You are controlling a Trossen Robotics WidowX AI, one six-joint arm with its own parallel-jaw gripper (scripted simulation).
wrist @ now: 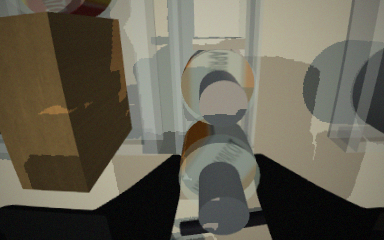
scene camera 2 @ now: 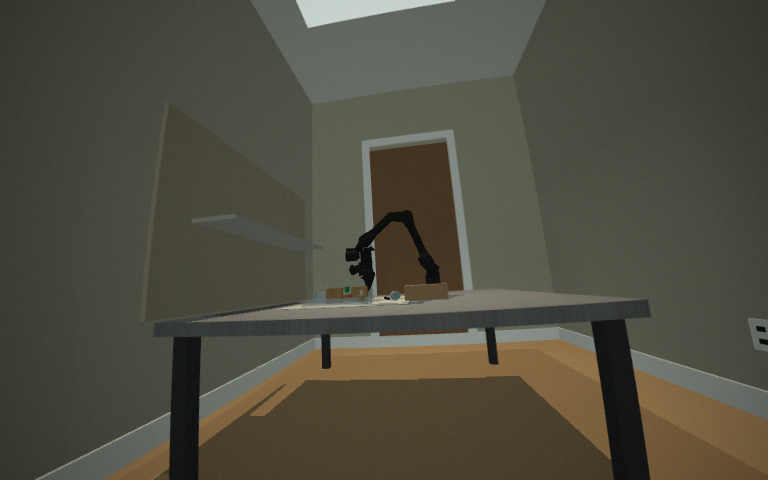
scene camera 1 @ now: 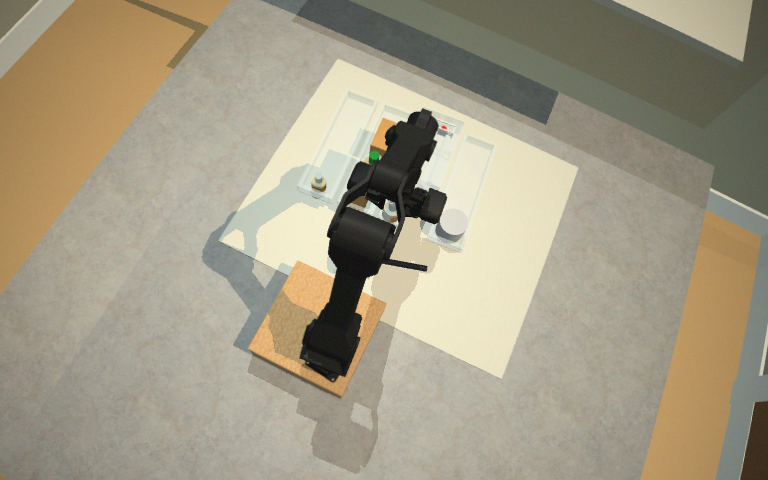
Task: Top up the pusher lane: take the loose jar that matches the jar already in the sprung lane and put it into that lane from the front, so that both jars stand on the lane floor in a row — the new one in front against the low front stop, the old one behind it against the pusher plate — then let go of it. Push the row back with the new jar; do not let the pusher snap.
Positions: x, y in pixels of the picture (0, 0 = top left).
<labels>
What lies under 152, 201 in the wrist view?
My gripper.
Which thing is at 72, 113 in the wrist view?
A brown box.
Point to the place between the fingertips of my gripper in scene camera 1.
391, 211
</labels>
